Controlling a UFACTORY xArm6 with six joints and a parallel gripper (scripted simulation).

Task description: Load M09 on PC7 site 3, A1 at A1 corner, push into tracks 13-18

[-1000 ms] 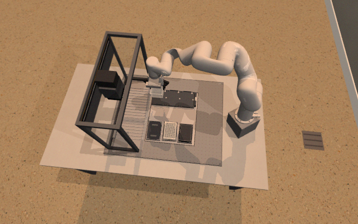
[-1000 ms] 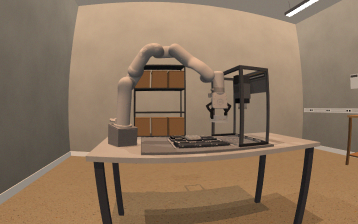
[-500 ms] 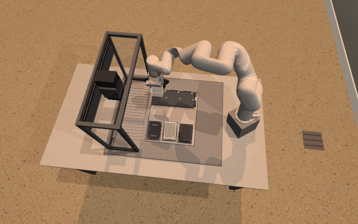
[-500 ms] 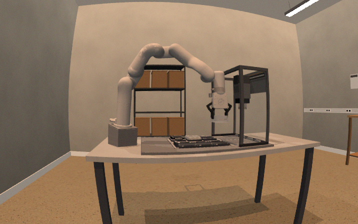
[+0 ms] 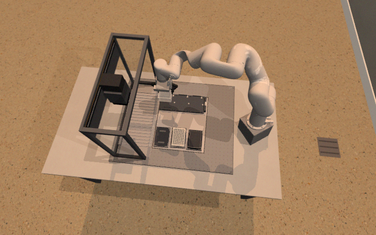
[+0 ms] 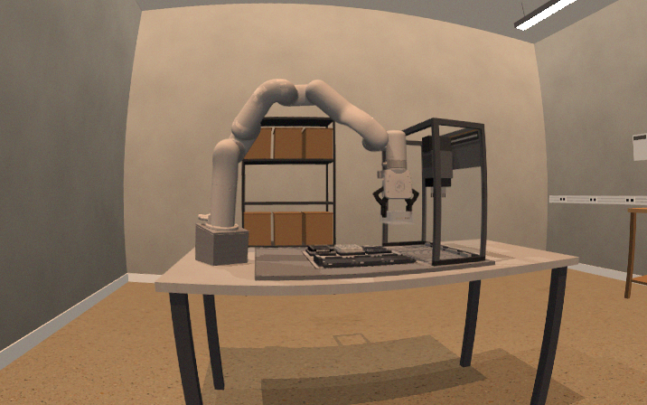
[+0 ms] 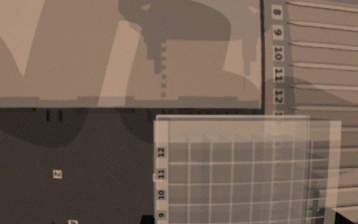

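Now: hand 15 cm above the dark plate carrier PC7 and 11 cm past it. Also, from my hand: white 96-well plate M06 (26 cm to the left, 14 cm below, 11 cm behind); nest S3 (27 cm to the left, 16 cm below); deep-well block M09 (1 cm below).
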